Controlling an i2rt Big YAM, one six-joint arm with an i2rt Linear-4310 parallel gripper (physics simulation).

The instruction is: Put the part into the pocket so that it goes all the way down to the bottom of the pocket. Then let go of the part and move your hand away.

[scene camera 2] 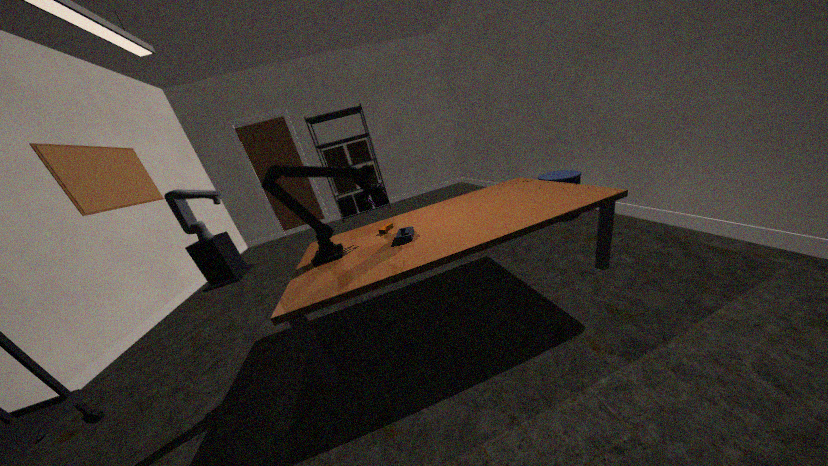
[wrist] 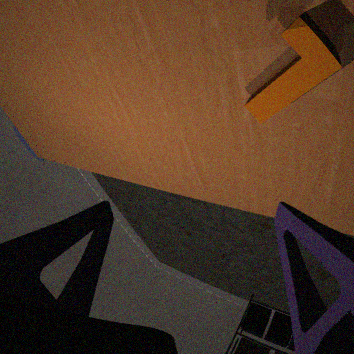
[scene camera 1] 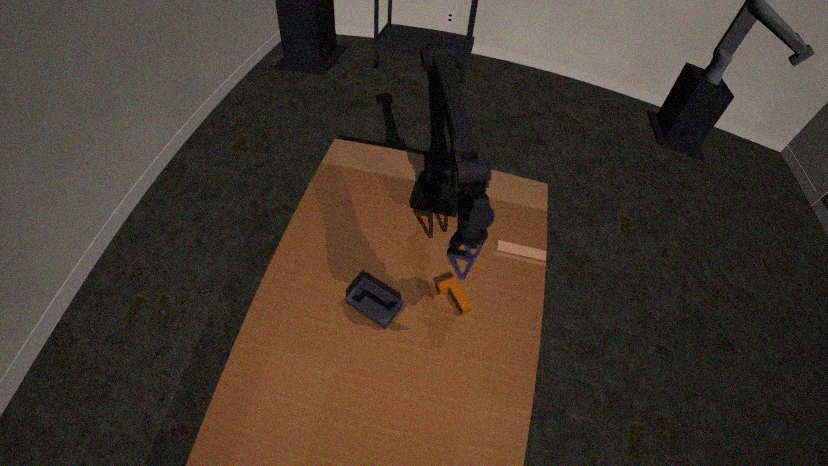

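Pixels of known places: gripper, between the fingertips: (scene camera 2: 381, 200) (wrist: 191, 210) (scene camera 1: 467, 269); arm's base, origin of its link: (scene camera 2: 328, 252) (scene camera 1: 438, 191).
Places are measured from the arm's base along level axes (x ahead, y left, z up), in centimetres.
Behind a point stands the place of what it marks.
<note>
The part is an orange L-shaped piece (scene camera 1: 459, 298) @[x 38.5, y 14.7, z 0.1 cm] (scene camera 2: 385, 229) @[x 36.2, y 8.3, z -0.1 cm] (wrist: 295, 82) @[x 36.1, y 13.6, z 0.2 cm]. It lies on the table, apart from the pocket block, and at the upper right in the wrist view. The pocket block is a dark blue-grey box (scene camera 1: 395, 313) @[x 47.7, y -1.9, z -0.5 cm] (scene camera 2: 403, 236) @[x 43.9, y -15.3, z 0.6 cm], open at the top, left of the part in scene camera 1. A dark angular shape shows inside it; its depth cannot be told. My gripper (scene camera 1: 462, 270) @[x 39.2, y 13.9, z 17.6 cm] (scene camera 2: 373, 200) @[x 39.2, y 13.9, z 17.6 cm] (wrist: 191, 210) @[x 39.2, y 13.9, z 17.6 cm] is open and empty, raised above the table near the part. One finger is purple, the other looks black in the wrist view.
The wooden table (scene camera 1: 370, 399) @[x 73.5, y -1.8, z -2.9 cm] (scene camera 2: 504, 211) @[x 104.6, y -18.4, z -2.8 cm] carries the arm's black base (scene camera 1: 433, 196) @[x 4.1, y -0.9, z 1.4 cm] (scene camera 2: 328, 252) @[x 1.1, y -4.5, z 1.3 cm]. A pale strip (scene camera 1: 521, 250) lies by its right edge. A second grey arm (scene camera 1: 734, 41) (scene camera 2: 184, 211) stands on a pedestal off the table. A shelf rack (scene camera 2: 334, 115) stands behind.
</note>
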